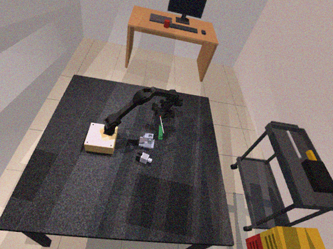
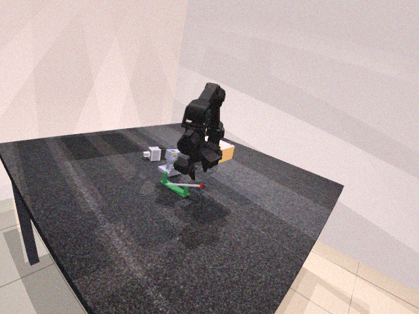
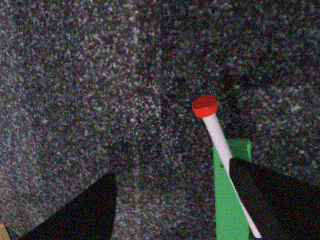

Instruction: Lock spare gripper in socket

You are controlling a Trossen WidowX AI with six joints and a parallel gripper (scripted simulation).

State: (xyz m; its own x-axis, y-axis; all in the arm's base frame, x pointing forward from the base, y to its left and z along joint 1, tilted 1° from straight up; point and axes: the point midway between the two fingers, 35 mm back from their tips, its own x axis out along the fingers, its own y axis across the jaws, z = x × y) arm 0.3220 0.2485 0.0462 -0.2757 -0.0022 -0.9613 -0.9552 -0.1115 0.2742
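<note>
My gripper tip is 8 cm to the left of the green cradle, 6 cm above it and 5 cm short of it. The rest, counted from my gripper tip: grey mount (21 cm to the right, 3 cm below, 3 cm behind); then spare gripper (36 cm to the right, 6 cm below, 3 cm behind).
</note>
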